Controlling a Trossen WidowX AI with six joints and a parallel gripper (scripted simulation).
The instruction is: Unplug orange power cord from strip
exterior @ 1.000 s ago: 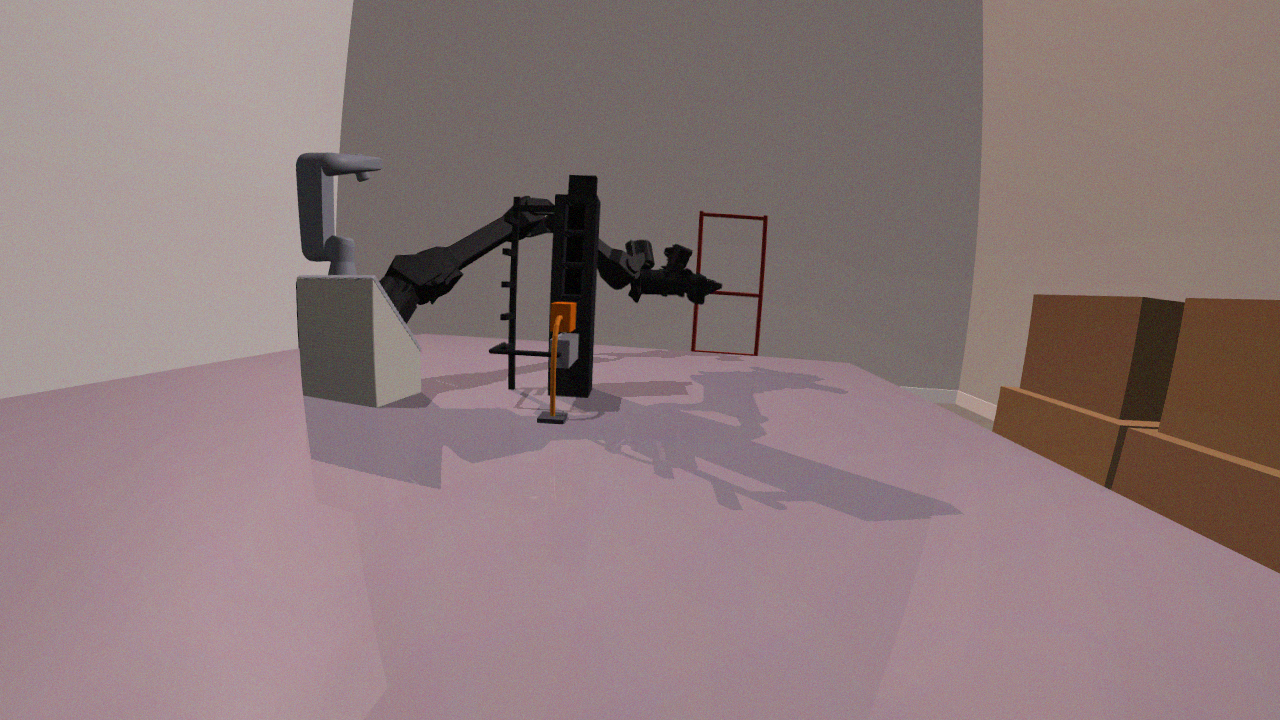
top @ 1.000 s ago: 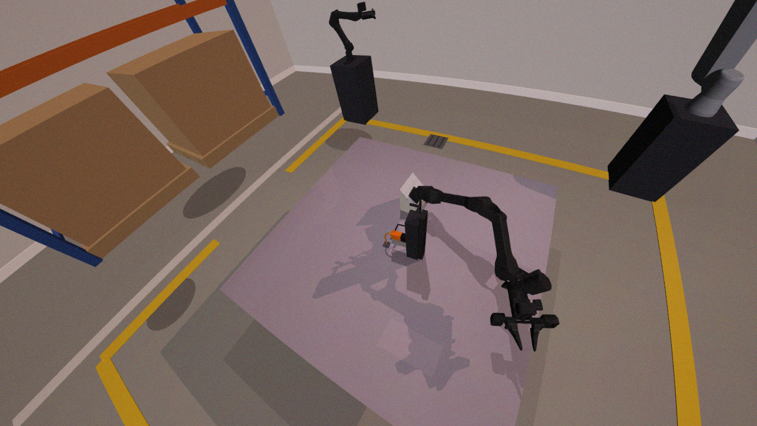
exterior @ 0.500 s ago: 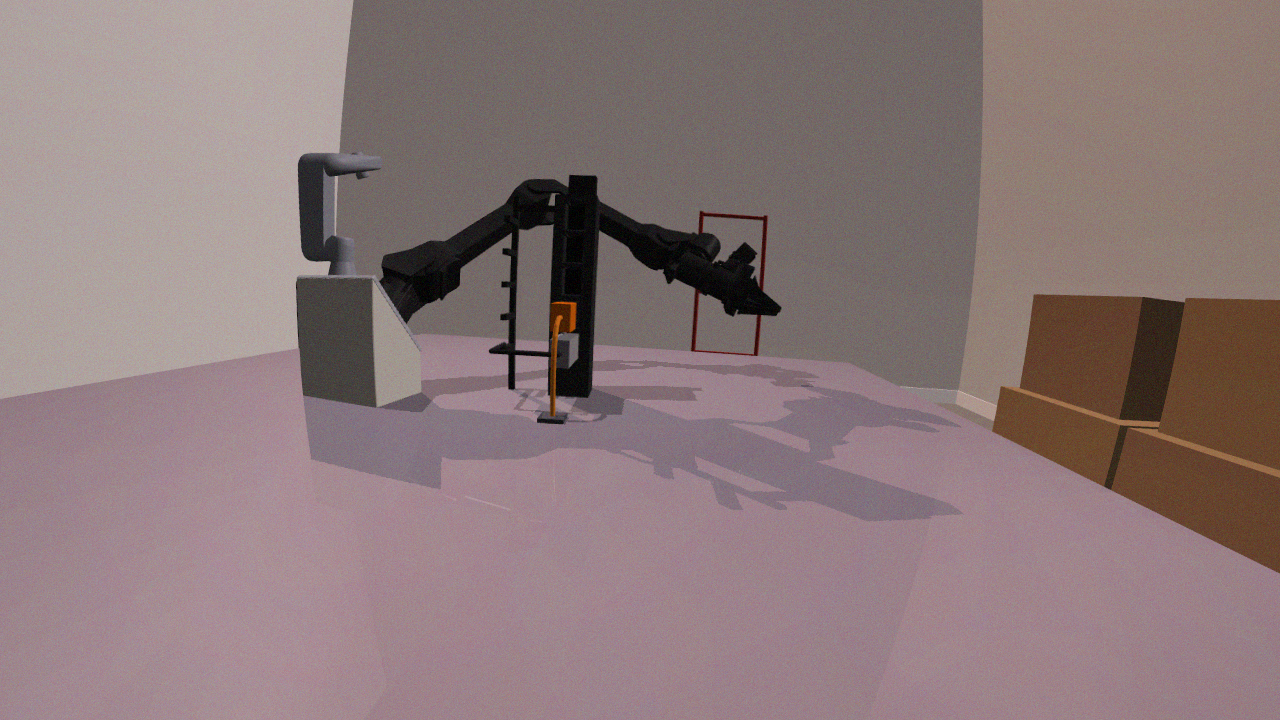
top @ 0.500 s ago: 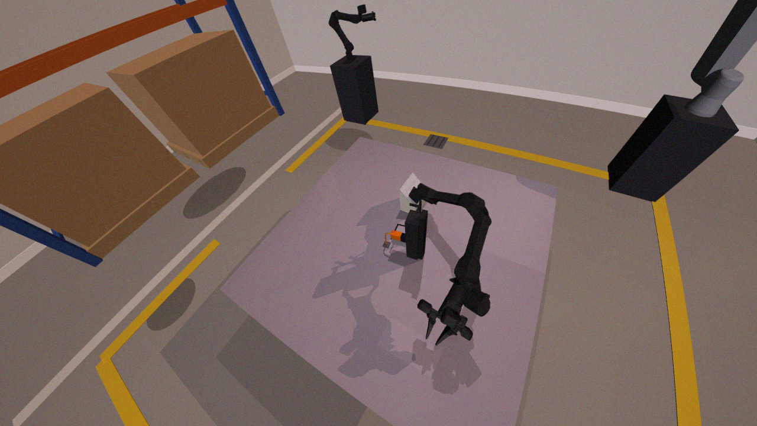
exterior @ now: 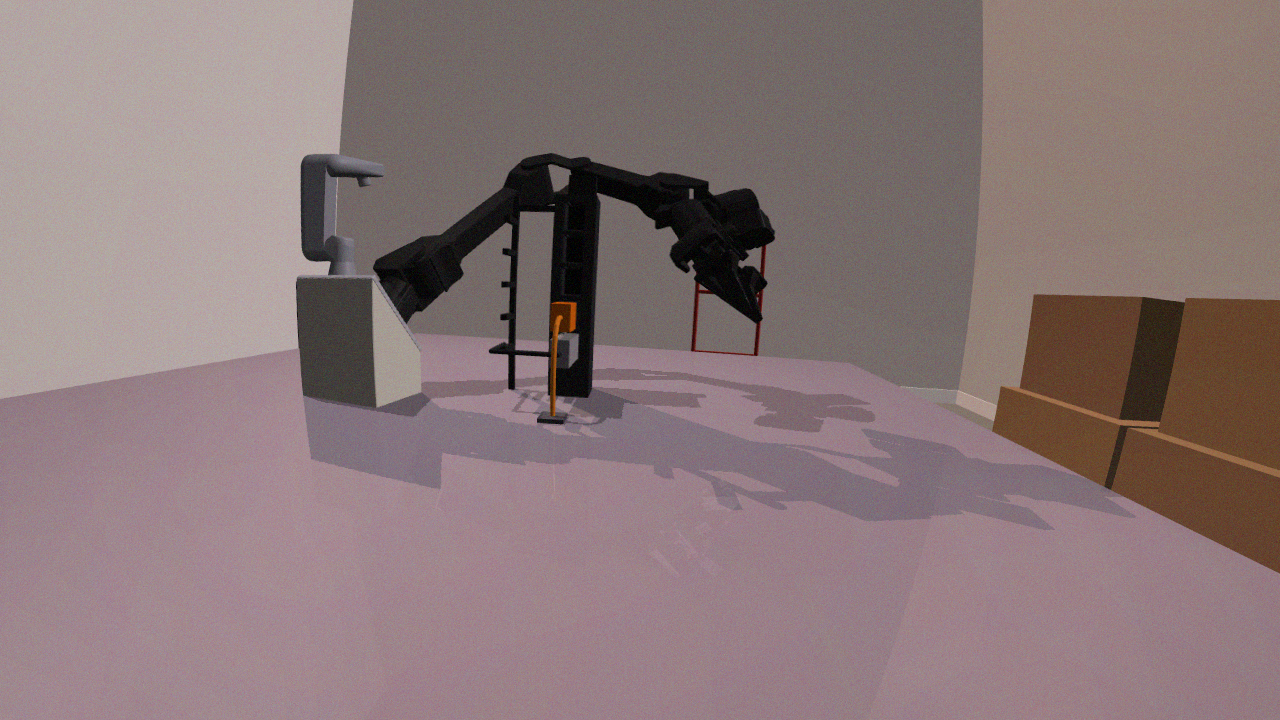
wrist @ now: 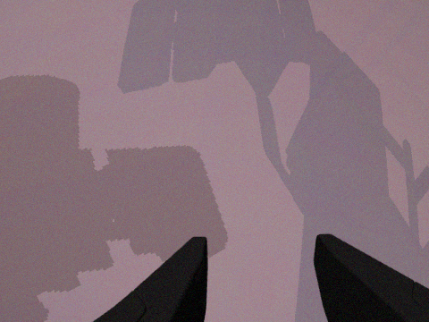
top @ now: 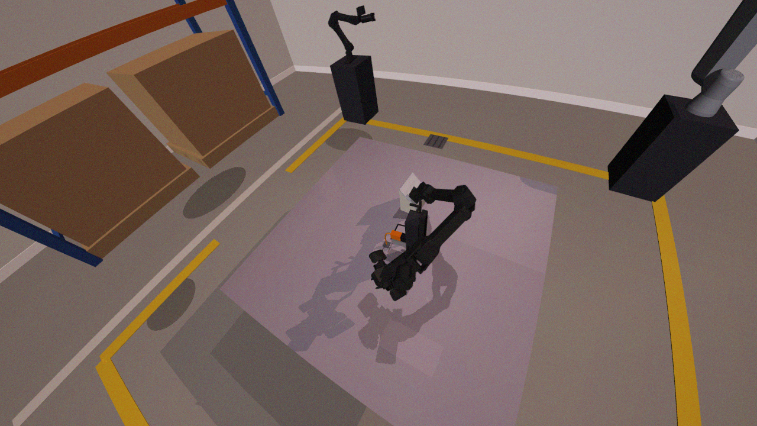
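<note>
Now: the orange plug 240 mm behind my gripper tip and 10 mm to the right of it. The rest, counted from my gripper tip: thin black rack 330 mm behind, 40 mm to the left, 10 mm above; then power strip 250 mm behind, 60 mm to the left, 10 mm above.
</note>
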